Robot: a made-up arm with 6 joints.
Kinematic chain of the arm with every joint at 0, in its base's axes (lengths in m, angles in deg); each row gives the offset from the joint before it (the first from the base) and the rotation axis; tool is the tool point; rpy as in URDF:
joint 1: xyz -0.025 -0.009 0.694 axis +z
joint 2: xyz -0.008 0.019 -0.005 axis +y
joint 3: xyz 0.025 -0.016 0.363 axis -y
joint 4: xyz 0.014 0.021 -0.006 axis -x
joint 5: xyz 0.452 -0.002 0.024 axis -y
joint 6: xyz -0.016 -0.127 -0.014 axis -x
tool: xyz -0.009 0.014 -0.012 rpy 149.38 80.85 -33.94
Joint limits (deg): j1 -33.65..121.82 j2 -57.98..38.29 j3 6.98..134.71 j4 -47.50..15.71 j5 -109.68..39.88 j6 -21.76..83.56
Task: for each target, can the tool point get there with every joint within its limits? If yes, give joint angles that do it. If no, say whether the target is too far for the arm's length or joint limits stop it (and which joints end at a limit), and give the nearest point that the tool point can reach.
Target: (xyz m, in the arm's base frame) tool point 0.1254 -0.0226 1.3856
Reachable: yes | joints 26.27 -24.21 21.84 10.66 -76.88 -12.58
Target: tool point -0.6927 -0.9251 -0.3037
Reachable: no: too far | nearest point -0.4524 -0.5953 0.7196 | short by 1.102 m
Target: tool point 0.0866 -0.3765 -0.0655
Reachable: no: joint limits stop it (at a limit: joint 1, joint 2, joint 3, joint 4, joint 5, joint 6) | nearest point 0.4188 -0.3759 0.6152 | short by 0.757 m
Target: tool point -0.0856 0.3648 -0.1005
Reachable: no: joint limits stop it (at a limit: joint 2, joint 3, joint 4, joint 5, joint 6) | nearest point -0.1171 0.5594 0.6152 | short by 0.742 m
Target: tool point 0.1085 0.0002 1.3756
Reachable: yes | joints 60.15 -30.74 31.20 -38.04 -93.14 58.57
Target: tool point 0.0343 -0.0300 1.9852
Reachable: no: too far | nearest point 0.0270 -0.0274 1.5342 | short by 0.451 m
